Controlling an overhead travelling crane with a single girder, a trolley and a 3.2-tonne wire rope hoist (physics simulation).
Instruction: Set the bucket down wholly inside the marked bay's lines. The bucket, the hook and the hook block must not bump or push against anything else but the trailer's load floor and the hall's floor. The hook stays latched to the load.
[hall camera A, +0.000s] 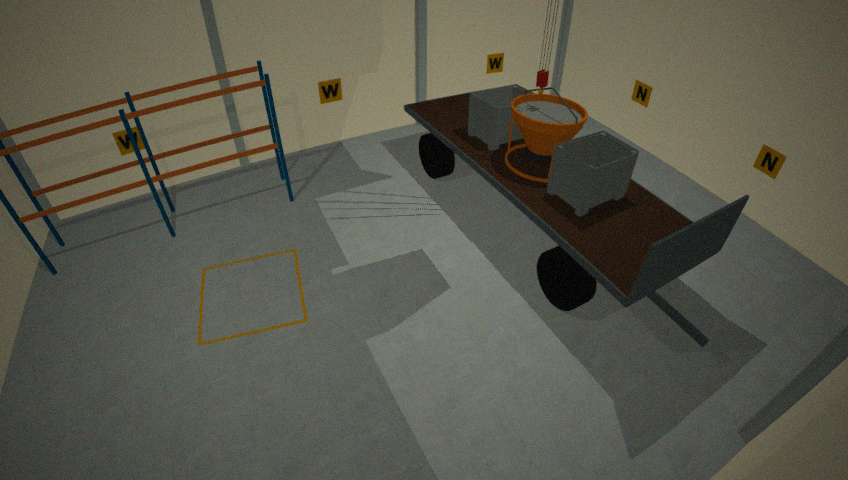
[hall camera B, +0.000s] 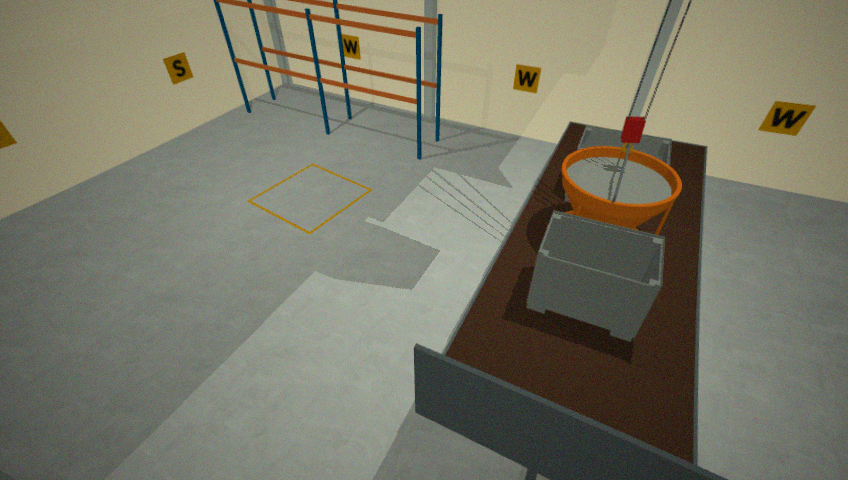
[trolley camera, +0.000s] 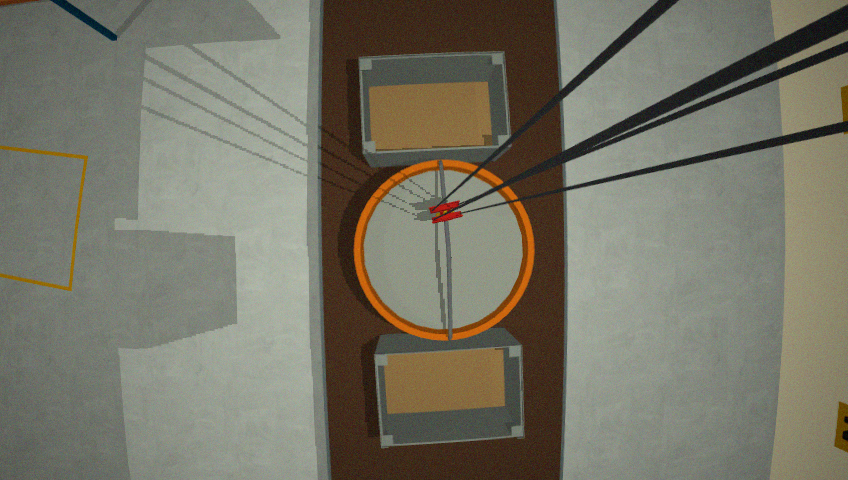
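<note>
The orange bucket (hall camera A: 547, 135) (hall camera B: 618, 215) (trolley camera: 359, 249) is upright over the trailer's load floor (hall camera A: 654, 211) (hall camera B: 565, 380) (trolley camera: 440, 23), between two grey boxes. Its base ring is at the load floor in hall camera A; I cannot tell whether a small gap is there. My hook (hall camera A: 540, 91) (hall camera B: 626, 146) (trolley camera: 443, 213) is latched on the bucket's bail, under the red hook block (hall camera A: 542, 78) (hall camera B: 633, 129). The block is off the bucket's centre in the trolley view, and the ropes run up to the right. The marked bay (hall camera A: 252, 332) (hall camera B: 278, 217) (trolley camera: 78, 223) is a yellow outline on the hall floor.
One grey box (hall camera A: 586, 178) (hall camera B: 589, 288) (trolley camera: 449, 340) is close to the bucket on the headboard (hall camera A: 690, 249) (hall camera B: 535, 404) side. The other grey box (hall camera A: 484, 121) (trolley camera: 434, 157) is close on the opposite side. A blue and orange rack (hall camera A: 146, 172) (hall camera B: 418, 95) stands by the W wall.
</note>
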